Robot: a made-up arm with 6 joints.
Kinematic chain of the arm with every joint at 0, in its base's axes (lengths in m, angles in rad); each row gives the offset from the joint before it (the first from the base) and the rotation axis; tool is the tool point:
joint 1: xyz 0 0 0.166 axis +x
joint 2: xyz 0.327 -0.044 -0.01 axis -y
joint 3: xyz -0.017 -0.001 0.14 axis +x
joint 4: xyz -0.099 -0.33 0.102 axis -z
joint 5: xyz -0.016 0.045 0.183 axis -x
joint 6: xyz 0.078 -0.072 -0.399 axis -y
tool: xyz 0 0.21 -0.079
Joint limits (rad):
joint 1: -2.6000..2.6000
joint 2: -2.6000..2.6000
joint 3: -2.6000..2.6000
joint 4: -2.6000..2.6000
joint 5: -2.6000..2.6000
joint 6: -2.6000..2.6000
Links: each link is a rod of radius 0.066 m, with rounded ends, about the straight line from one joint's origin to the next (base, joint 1, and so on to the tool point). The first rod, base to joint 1, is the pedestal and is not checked.
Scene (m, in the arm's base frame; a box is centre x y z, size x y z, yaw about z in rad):
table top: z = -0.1
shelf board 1: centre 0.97 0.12 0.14 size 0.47 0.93 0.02 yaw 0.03
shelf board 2: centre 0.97 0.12 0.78 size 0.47 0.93 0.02 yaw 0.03
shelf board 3: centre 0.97 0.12 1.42 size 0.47 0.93 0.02 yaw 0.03
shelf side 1: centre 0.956 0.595 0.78 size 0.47 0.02 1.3 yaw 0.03
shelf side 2: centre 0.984 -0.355 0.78 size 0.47 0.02 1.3 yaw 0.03
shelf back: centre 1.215 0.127 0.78 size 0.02 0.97 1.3 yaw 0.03
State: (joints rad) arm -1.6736 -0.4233 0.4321 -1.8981 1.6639 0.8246
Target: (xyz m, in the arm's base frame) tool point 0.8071 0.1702 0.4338
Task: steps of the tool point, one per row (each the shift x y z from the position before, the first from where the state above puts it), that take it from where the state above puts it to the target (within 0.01 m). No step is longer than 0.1 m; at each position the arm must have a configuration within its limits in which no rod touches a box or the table.
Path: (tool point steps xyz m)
1: 0.0741 0.0052 0.0439
2: 0.0714 0.0012 0.0410

